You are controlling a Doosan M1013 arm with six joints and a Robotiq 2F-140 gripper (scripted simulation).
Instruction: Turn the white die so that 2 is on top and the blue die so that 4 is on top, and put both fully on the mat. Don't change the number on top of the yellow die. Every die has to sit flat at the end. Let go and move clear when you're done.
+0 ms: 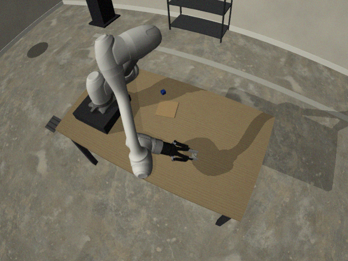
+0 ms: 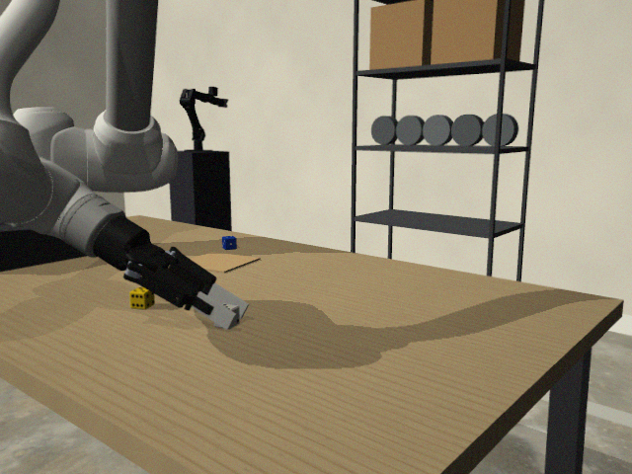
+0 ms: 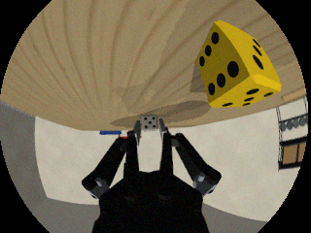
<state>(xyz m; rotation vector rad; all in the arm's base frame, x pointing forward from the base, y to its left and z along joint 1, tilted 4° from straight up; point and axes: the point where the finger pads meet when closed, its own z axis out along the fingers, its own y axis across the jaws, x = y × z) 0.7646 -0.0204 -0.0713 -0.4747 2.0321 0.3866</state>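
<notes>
The white die lies 2 cm below my hand and 1 cm ahead of it. From my hand the other things lie so: blue die (44 cm behind, 35 cm to the left, 2 cm below); mat (34 cm behind, 24 cm to the left, 3 cm below); yellow die (17 cm behind, 4 cm to the right, 2 cm below).
</notes>
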